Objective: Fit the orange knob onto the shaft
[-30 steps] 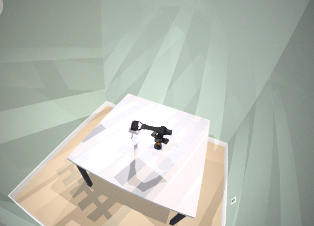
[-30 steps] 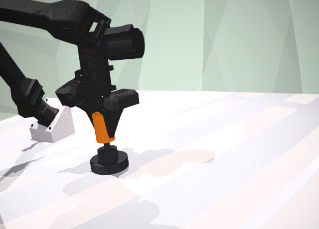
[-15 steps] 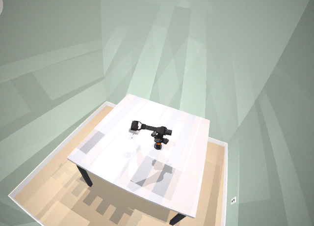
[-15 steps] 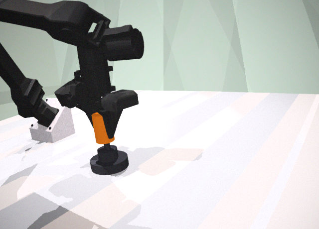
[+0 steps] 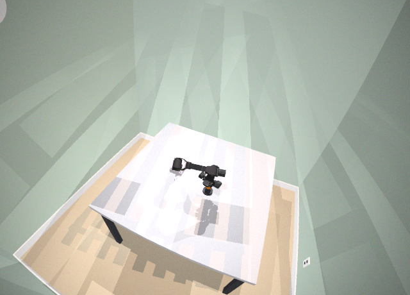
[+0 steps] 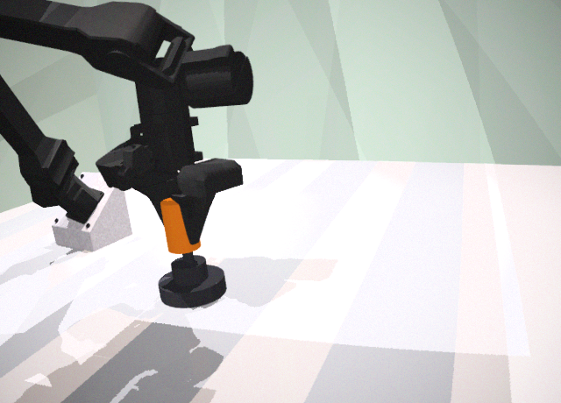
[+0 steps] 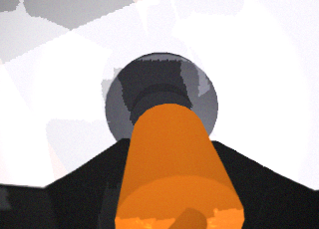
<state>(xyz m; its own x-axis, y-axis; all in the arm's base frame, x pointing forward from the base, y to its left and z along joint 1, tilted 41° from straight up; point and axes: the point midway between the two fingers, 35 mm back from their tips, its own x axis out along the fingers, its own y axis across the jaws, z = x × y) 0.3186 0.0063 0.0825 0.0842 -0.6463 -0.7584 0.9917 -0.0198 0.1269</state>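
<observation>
The orange knob is 2 cm above my gripper tip. The rest, counted from my gripper tip: dark round pedestal 4 cm below.
</observation>
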